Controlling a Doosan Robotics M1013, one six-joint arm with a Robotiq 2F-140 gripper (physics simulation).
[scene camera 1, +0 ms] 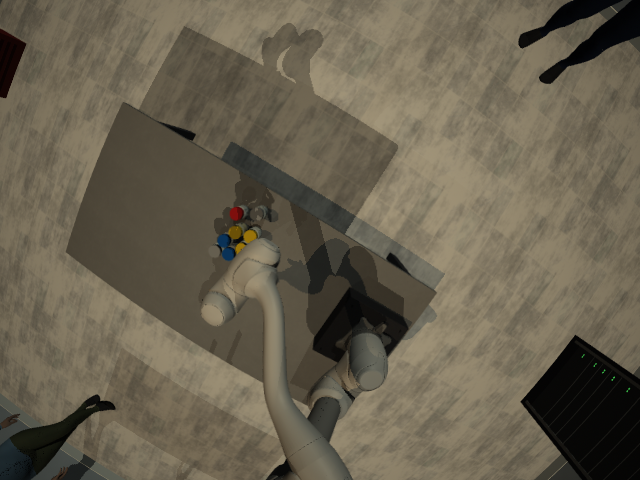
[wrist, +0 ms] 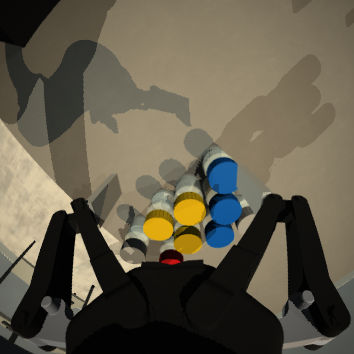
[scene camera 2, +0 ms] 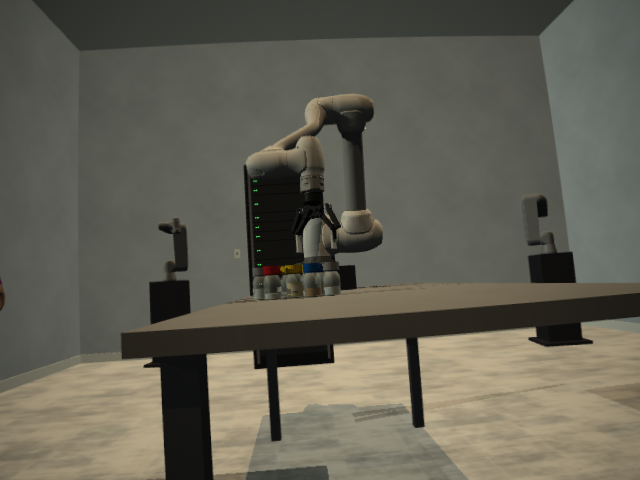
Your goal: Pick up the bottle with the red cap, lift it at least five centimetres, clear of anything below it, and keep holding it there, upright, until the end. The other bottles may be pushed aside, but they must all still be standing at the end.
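Frame: origin at the arm's base, x back, y down, z right, level; millimetres.
Seen in the pictures: gripper, fingertip midpoint: [wrist: 176, 179] [scene camera 2: 316, 250]; arm's base, origin of the base link: [scene camera 1: 363, 341].
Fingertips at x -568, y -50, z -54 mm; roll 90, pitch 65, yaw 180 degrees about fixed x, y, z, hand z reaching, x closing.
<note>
Offsets run from my fingertips to a thing's middle. Level surfaces: height alone.
The bottle with the red cap @(dx -192, dy +105, dz +125 mm) [scene camera 1: 236, 213] [scene camera 2: 271, 279] [wrist: 171, 257] stands upright at one end of a tight bottle cluster. In the wrist view the gripper's body partly hides it. Beside it stand yellow-capped bottles @(dx -148, dy +105, dz +62 mm) [scene camera 1: 235, 231] [scene camera 2: 293, 281] [wrist: 189, 209], blue-capped bottles @(dx -163, dy +105, dz +2 mm) [scene camera 1: 223, 240] [scene camera 2: 312, 281] [wrist: 225, 209] and bottles with grey-white caps @(dx -167, dy +105, dz -61 mm) [scene camera 1: 214, 251] [scene camera 2: 331, 281] [wrist: 134, 248]. My gripper [scene camera 2: 316, 246] [wrist: 176, 179] is open and empty, pointing down above the cluster. Its fingertips are higher than the caps. The arm hides it in scene camera 1.
The bottles stand on a brown table @(dy +157 mm) [scene camera 1: 129, 206] [scene camera 2: 387, 308], nearer its far long edge in scene camera 1. A black box-like mount [scene camera 1: 330, 328] is under the arm's base. A dark server rack [scene camera 1: 594, 397] [scene camera 2: 273, 232] stands on the floor behind the arm.
</note>
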